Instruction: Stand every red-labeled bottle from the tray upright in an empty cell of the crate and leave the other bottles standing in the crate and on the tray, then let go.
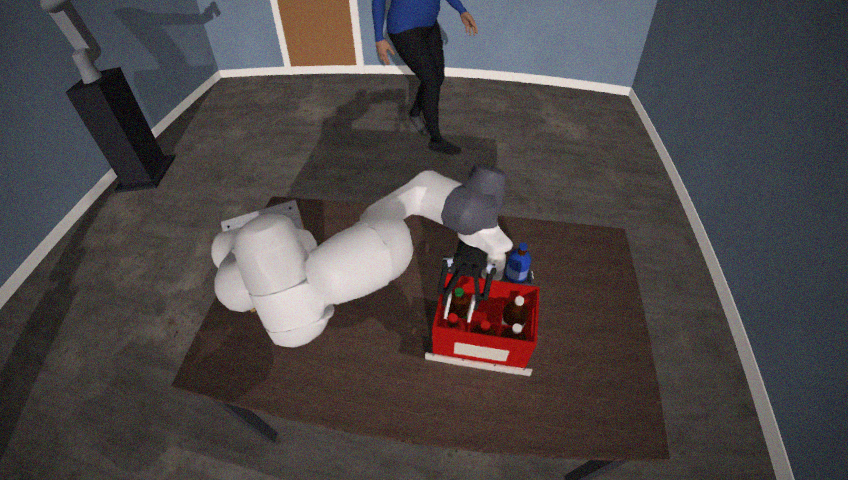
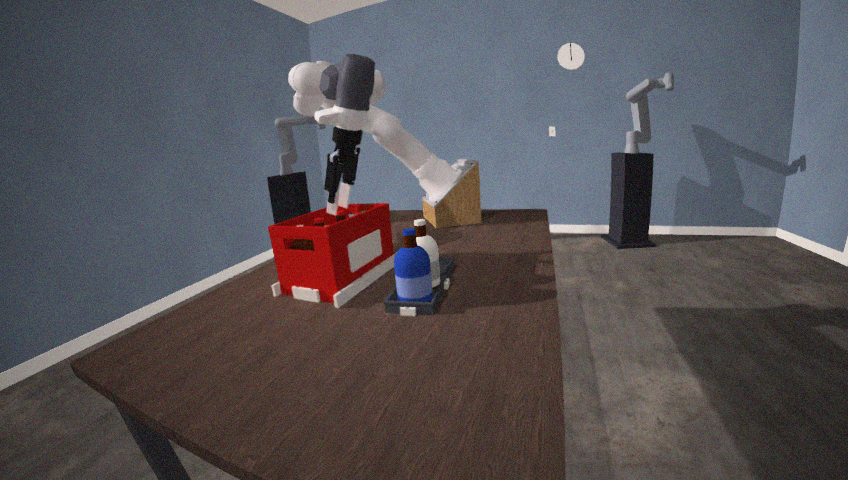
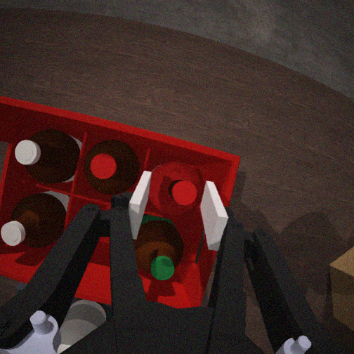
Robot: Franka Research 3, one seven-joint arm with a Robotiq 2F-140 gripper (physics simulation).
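Observation:
My gripper (image 1: pixel 459 308) (image 2: pixel 336 203) (image 3: pixel 176 189) is open, its pale fingers apart on either side of a red-capped, red-bodied bottle (image 1: pixel 452 318) (image 3: pixel 184 192) standing in a corner cell of the red crate (image 1: pixel 520 353) (image 2: pixel 306 270) (image 3: pixel 190 149). Another red-capped bottle (image 1: pixel 485 325) (image 3: pixel 103 166) stands in the middle cell of the same row. A green-capped bottle (image 1: pixel 458 292) (image 3: pixel 162 268) and two white-capped brown bottles stand in other cells. A blue bottle (image 1: pixel 517 265) (image 2: pixel 412 273) and a white bottle (image 2: pixel 429 261) (image 3: pixel 85 317) stand on the dark tray (image 2: pixel 389 308).
The crate stands on the dark wooden table (image 1: pixel 368 380) (image 2: pixel 285 380), with pale strips along its base. The tray is beside its long side. The arm's wooden base block (image 2: pixel 461 205) (image 3: pixel 344 290) is farther along the table. A person (image 1: pixel 425 65) is on the floor beyond the table.

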